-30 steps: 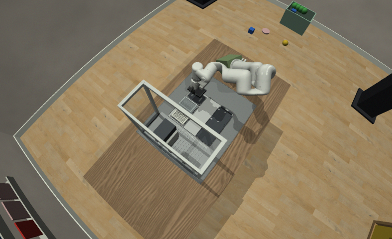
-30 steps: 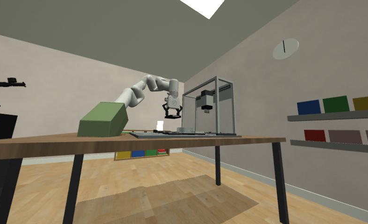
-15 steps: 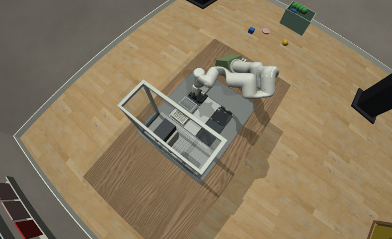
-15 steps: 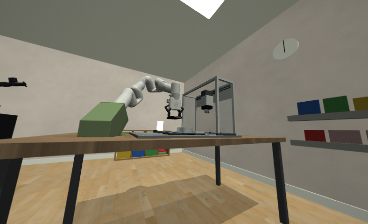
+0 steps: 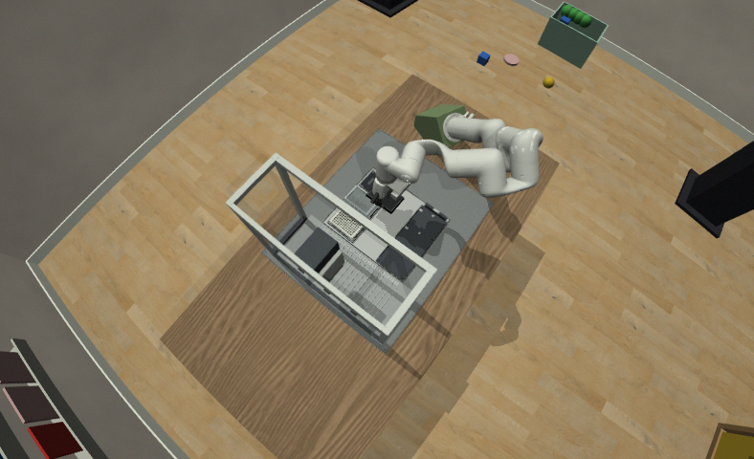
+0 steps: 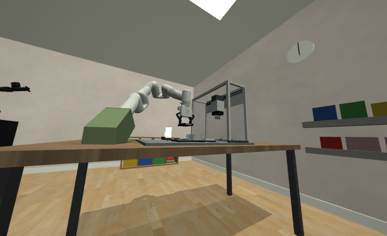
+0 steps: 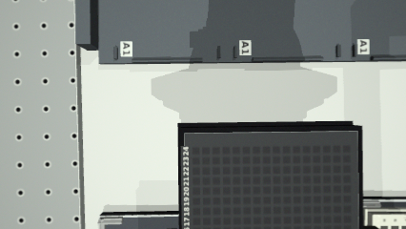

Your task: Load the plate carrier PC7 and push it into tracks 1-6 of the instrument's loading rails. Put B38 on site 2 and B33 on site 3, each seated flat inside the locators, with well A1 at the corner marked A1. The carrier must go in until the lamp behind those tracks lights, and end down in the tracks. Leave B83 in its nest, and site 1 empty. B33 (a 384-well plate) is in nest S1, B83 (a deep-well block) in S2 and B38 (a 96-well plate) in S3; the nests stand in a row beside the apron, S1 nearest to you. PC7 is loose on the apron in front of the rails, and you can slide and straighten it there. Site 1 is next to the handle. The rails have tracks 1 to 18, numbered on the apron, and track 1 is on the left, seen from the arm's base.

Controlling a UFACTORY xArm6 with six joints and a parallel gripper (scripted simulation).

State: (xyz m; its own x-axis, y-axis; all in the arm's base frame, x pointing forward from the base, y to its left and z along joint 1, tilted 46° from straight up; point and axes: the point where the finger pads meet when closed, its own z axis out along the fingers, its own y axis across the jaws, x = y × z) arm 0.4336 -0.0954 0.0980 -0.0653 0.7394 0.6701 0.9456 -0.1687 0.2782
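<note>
My hand is 30 mm short of the dark plate carrier, 180 mm to the right of it and 130 mm above it. Round my hand: nest s1 (70 mm behind, 90 mm to the right, 140 mm below); then deep-well block (40 mm ahead, 90 mm to the right, 110 mm below); then dark 384-well plate (10 mm below).
</note>
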